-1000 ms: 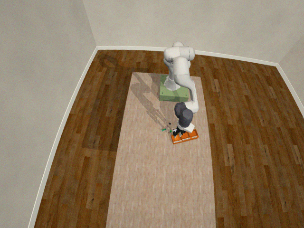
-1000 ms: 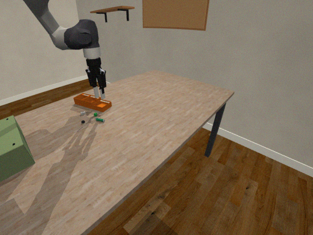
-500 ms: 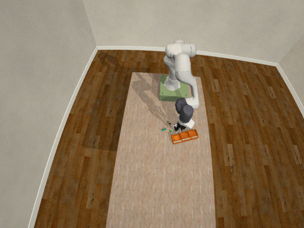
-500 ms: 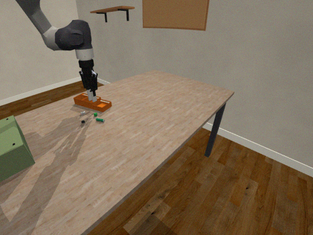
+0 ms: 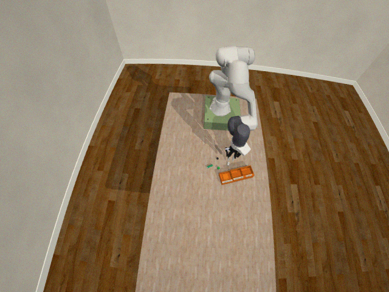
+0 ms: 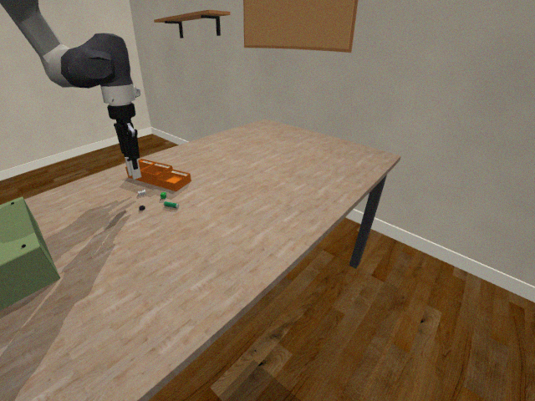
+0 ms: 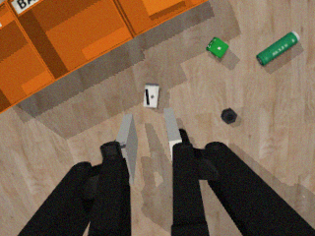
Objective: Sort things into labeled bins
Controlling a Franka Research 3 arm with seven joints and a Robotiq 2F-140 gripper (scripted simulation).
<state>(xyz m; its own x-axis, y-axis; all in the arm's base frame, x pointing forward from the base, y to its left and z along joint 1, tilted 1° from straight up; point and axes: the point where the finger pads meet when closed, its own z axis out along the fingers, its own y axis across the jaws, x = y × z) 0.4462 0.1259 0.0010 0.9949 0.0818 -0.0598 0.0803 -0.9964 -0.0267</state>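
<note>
My hand is 10 cm above the white piece. From my hand the other things lie so: labelled bins 9 cm ahead, 6 cm to the left, 8 cm below; then small green cube 5 cm ahead, 8 cm to the right, 10 cm below; then small black piece 3 cm behind, 9 cm to the right, 10 cm below.
</note>
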